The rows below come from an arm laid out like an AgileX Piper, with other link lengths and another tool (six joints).
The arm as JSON. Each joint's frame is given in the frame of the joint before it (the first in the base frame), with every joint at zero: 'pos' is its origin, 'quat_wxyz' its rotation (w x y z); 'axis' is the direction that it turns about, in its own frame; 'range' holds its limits. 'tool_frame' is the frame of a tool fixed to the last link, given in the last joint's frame.
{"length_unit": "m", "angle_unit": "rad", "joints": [
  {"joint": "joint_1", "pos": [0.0, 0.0, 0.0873], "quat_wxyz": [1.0, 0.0, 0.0, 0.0], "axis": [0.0, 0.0, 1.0], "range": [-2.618, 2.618]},
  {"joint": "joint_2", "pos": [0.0, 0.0, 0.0], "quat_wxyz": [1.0, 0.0, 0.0, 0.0], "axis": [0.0, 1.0, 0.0], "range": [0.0, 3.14]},
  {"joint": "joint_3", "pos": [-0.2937, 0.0, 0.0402], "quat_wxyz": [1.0, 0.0, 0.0, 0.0], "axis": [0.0, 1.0, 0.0], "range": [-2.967, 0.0]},
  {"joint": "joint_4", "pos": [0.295, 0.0, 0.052], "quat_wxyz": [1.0, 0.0, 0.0, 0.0], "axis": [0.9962, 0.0, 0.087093], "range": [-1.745, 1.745]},
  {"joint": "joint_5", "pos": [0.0, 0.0, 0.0], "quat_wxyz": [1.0, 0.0, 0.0, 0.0], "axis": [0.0, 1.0, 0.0], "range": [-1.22, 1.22]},
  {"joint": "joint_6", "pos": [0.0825, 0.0, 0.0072], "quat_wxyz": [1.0, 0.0, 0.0, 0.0], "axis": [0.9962, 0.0, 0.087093], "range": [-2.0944, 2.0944]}
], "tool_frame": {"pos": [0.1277, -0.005, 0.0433], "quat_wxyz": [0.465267, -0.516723, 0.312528, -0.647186]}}
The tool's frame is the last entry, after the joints.
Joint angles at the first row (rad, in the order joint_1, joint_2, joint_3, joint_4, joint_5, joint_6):
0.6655, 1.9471, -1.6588, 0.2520, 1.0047, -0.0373
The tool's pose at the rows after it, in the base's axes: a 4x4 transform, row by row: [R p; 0 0 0 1], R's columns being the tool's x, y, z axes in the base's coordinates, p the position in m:
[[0.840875 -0.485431 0.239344 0.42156], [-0.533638 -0.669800 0.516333 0.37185], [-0.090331 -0.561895 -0.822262 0.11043], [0 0 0 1]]
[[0.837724 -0.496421 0.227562 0.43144], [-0.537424 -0.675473 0.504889 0.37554], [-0.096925 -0.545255 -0.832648 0.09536], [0 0 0 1]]
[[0.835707 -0.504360 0.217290 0.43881], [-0.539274 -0.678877 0.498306 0.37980], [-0.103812 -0.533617 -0.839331 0.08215], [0 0 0 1]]
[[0.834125 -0.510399 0.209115 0.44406], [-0.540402 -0.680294 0.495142 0.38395], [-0.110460 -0.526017 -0.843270 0.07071], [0 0 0 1]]
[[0.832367 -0.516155 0.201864 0.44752], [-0.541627 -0.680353 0.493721 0.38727], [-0.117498 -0.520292 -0.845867 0.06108], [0 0 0 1]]
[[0.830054 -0.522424 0.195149 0.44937], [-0.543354 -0.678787 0.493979 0.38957], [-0.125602 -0.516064 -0.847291 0.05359], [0 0 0 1]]
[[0.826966 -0.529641 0.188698 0.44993], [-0.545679 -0.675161 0.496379 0.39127], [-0.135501 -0.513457 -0.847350 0.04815], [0 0 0 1]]
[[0.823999 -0.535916 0.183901 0.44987], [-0.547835 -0.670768 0.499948 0.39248], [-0.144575 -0.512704 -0.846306 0.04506], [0 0 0 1]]
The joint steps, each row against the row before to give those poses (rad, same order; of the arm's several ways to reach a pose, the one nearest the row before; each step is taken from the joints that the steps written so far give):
-0.0087, 0.0662, -0.0533, -0.0028, 0.0164, 0.0016
-0.0058, 0.0586, -0.0483, -0.0011, 0.0107, 0.0001
-0.0027, 0.0498, -0.0404, 0.0018, 0.0059, -0.0004
-0.0008, 0.0402, -0.0306, 0.0036, 0.0008, -0.0007
-0.0004, 0.0310, -0.0213, 0.0050, -0.0012, -0.0007
-0.0006, 0.0214, -0.0123, 0.0067, -0.0022, -0.0006
-0.0007, 0.0135, -0.0052, 0.0094, -0.0029, -0.0006
-0.0006, 0.0070, -0.0013, 0.0092, -0.0025, -0.0004

